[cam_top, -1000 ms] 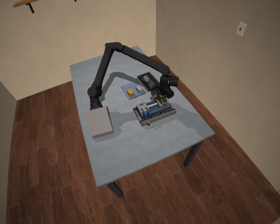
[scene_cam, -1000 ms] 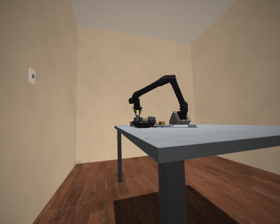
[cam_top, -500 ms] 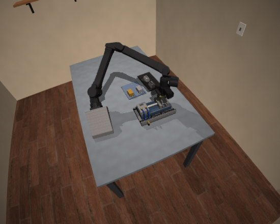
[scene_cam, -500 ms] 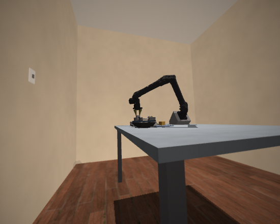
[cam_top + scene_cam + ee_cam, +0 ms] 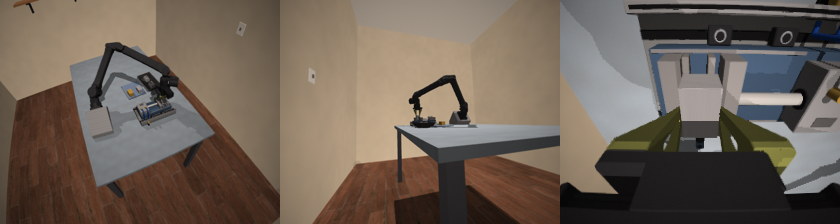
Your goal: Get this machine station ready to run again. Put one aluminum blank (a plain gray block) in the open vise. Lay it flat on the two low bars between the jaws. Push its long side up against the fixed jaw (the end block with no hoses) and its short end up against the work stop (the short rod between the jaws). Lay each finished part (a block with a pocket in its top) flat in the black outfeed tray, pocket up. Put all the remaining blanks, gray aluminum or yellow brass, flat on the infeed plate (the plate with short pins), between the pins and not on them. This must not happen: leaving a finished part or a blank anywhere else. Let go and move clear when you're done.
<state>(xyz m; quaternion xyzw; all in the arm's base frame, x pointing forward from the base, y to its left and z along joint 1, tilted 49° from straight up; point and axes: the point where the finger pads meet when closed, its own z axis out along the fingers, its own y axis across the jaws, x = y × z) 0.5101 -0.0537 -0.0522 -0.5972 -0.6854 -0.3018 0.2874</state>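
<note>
Now: the blue vise base 8 cm below my hand and 7 cm behind it. From my hand the other things lie so: yellow brass blank (24 cm to the left, 21 cm behind, 9 cm below).
</note>
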